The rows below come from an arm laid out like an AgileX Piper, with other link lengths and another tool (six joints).
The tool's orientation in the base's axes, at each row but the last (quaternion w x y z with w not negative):
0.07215 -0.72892 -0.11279 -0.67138
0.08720 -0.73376 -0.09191 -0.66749
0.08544 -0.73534 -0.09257 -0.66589
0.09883 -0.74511 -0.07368 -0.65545
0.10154 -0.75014 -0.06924 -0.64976
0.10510 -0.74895 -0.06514 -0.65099
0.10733 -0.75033 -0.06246 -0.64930
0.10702 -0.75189 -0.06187 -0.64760
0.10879 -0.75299 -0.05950 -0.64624
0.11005 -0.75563 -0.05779 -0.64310
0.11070 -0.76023 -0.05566 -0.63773
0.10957 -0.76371 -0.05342 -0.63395
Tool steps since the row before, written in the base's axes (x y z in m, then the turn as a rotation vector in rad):
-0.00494 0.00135 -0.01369 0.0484 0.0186 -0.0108
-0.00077 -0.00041 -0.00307 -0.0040 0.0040 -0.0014
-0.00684 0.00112 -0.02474 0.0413 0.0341 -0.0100
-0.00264 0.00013 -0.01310 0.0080 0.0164 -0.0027
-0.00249 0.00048 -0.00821 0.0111 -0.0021 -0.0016
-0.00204 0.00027 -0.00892 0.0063 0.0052 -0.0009
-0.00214 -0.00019 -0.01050 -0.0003 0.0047 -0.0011
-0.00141 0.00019 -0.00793 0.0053 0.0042 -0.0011
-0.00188 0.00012 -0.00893 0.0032 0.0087 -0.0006
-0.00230 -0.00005 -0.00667 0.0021 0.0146 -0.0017
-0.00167 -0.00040 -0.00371 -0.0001 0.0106 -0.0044
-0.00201 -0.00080 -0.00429 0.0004 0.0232 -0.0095
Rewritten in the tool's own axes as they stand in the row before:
-0.01389 -0.00323 -0.00320 -0.0060 -0.0058 0.0523
-0.00313 0.00022 -0.00056 -0.0017 -0.0049 -0.0027
-0.02525 -0.00274 -0.00387 -0.0052 -0.0227 0.0493
-0.01333 -0.00009 -0.00092 -0.0020 -0.0138 0.0120
-0.00850 -0.00054 -0.00117 0.0001 0.0048 0.0104
-0.00912 -0.00009 -0.00073 -0.0002 -0.0035 0.0074
-0.01068 0.00052 -0.00070 -0.0013 -0.0045 0.0010
-0.00805 0.00013 -0.00021 -0.0005 -0.0028 0.0063
-0.00911 0.00023 -0.00052 -0.0005 -0.0076 0.0053
-0.00695 0.00014 -0.00123 -0.0021 -0.0135 0.0058
-0.00392 0.00037 -0.00109 -0.0049 -0.0099 0.0032
-0.00454 0.00076 -0.00137 -0.0106 -0.0215 0.0075

